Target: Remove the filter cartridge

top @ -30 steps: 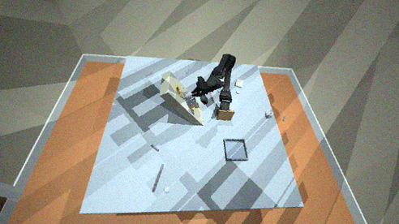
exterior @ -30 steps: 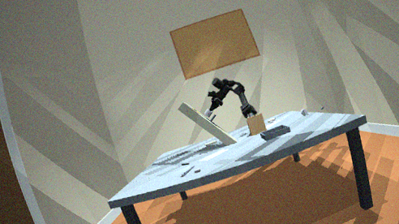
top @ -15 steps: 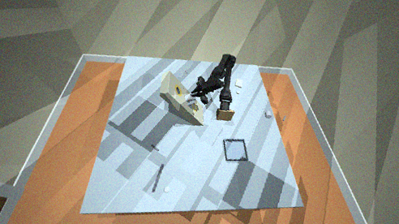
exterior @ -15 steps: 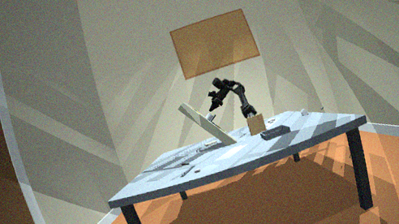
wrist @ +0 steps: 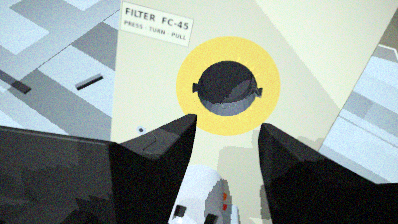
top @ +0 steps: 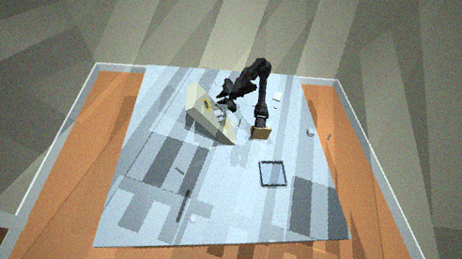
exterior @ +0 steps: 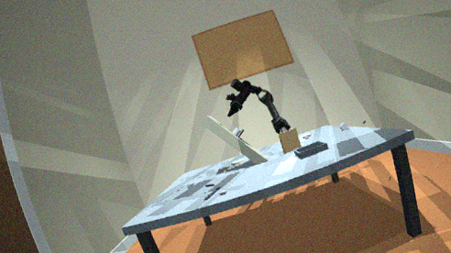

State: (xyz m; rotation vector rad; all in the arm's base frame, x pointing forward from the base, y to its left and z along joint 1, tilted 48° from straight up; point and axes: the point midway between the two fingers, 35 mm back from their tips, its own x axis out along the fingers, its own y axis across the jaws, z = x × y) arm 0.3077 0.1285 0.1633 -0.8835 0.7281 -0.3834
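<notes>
The round filter cartridge is 110 mm below my gripper tip and 20 mm behind it. Round my gripper tip: tray 320 mm to the left, 320 mm behind, 310 mm below.
</notes>
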